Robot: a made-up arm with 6 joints.
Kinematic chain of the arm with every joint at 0, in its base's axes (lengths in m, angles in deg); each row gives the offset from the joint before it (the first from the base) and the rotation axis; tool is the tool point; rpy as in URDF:
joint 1: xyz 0 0 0.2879 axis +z
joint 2: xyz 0 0 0 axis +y
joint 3: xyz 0.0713 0 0.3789 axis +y
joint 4: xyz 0.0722 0 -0.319 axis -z
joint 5: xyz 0 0 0 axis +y
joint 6: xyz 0.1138 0 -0.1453 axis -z
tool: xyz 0 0 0 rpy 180 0 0
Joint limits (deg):
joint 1: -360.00..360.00
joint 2: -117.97..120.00
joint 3: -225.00..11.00
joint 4: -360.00..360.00
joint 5: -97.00..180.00
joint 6: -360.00..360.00
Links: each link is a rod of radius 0.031 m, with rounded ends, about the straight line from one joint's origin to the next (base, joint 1, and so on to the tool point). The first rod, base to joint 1, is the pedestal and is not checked.
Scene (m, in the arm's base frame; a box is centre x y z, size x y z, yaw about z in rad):
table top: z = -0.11
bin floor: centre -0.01 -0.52 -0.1 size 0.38 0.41 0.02 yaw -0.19
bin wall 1: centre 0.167 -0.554 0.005 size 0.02 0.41 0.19 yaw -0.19
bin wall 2: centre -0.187 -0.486 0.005 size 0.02 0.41 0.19 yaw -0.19
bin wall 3: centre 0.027 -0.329 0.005 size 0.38 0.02 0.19 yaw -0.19
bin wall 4: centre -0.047 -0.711 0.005 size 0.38 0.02 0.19 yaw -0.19
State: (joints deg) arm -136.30 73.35 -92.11 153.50 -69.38 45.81
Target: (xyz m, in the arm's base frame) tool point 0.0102 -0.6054 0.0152
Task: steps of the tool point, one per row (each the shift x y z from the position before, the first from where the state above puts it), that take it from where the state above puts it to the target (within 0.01 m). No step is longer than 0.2 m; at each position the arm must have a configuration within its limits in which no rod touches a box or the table.
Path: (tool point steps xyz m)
1: 0.0085 -0.1253 0.0208
2: 0.0445 -0.1341 0.0469
3: 0.0868 -0.1236 0.0776
4: 0.1027 -0.0148 0.0200
5: 0.1021 0.0033 0.0198
6: 0.0005 -0.0094 -0.1098
7: -0.0005 0.0094 -0.1111

